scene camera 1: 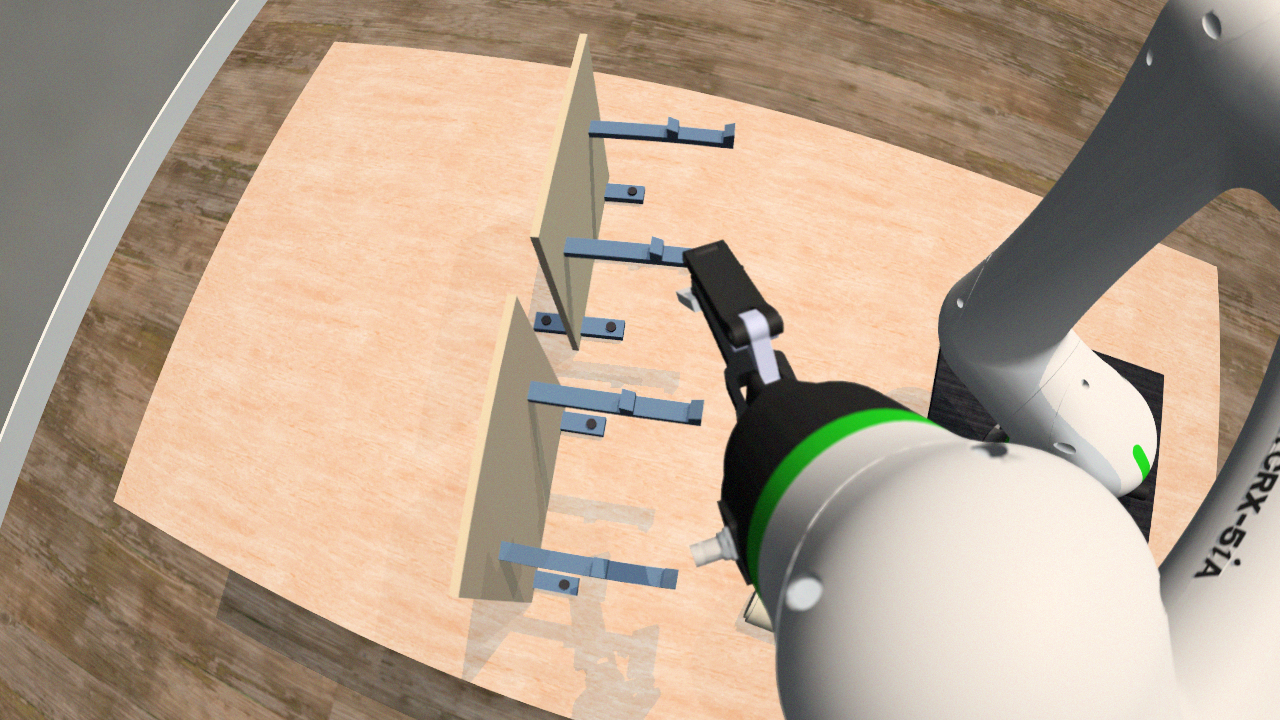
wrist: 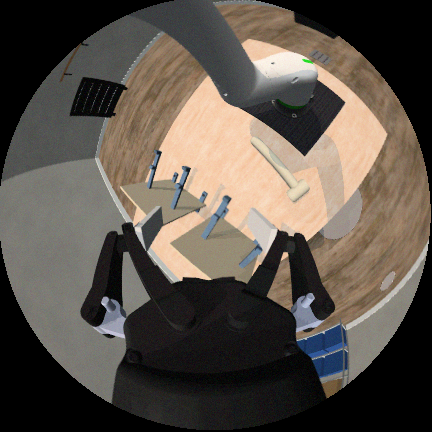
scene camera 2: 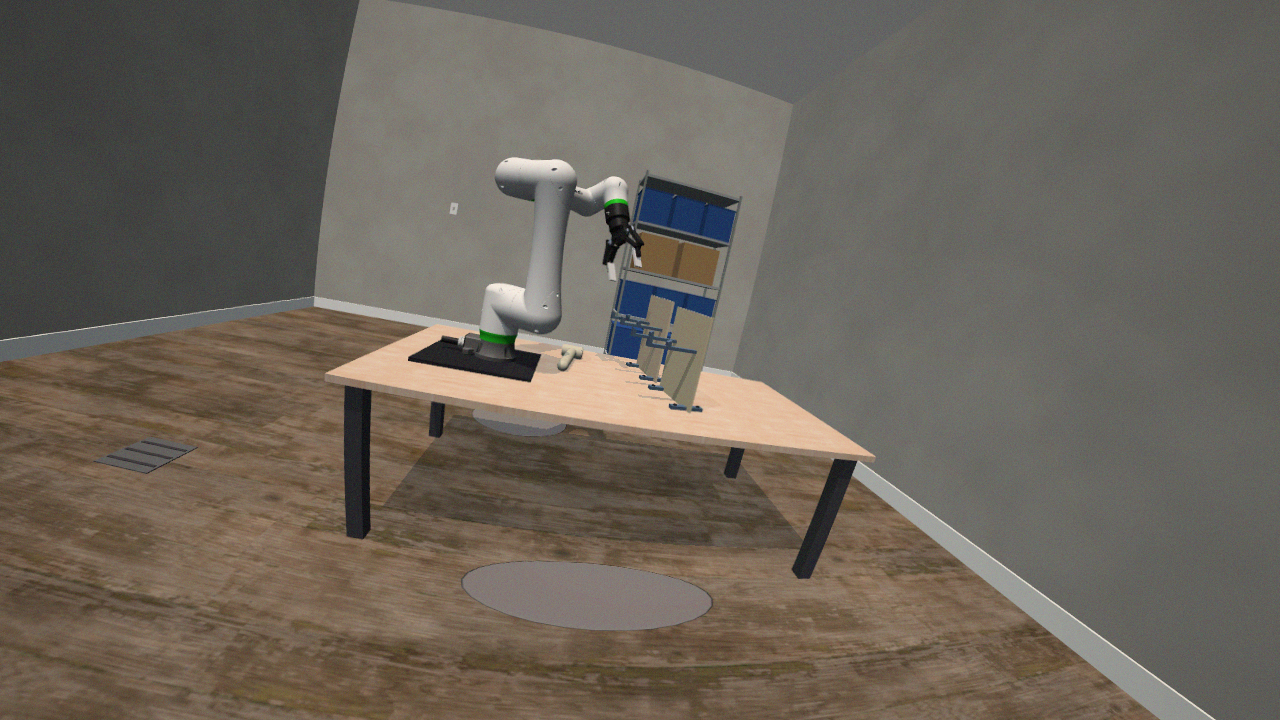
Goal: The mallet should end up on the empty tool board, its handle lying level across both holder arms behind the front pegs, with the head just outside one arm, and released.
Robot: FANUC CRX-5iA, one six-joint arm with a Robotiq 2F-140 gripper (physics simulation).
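The pale mallet [scene camera 2: 569, 359] [wrist: 276, 164] [scene camera 1: 758, 612] lies flat on the table, near the robot's base plate; in scene camera 1 the arm covers most of it. Two upright beige tool boards stand side by side, with no tool on either. One board [scene camera 1: 572, 170] [scene camera 2: 691, 324] [wrist: 150, 196] has two blue holder arms, each with a middle and a front peg. The other board [scene camera 1: 514, 474] [scene camera 2: 660, 313] [wrist: 207, 250], on the mallet's side, has two similar arms. My gripper [scene camera 2: 624, 265] [wrist: 205, 216] is open and empty, high above the table, well apart from the mallet.
The table [scene camera 1: 358, 268] [scene camera 2: 402, 385] [wrist: 210, 135] carries the black base plate [scene camera 1: 1136, 386] [scene camera 2: 429, 353] [wrist: 327, 110] under the robot. The boards' blue feet rest on the table, and their holder arms stick out toward the robot. A shelf rack with bins stands behind the table in scene camera 2.
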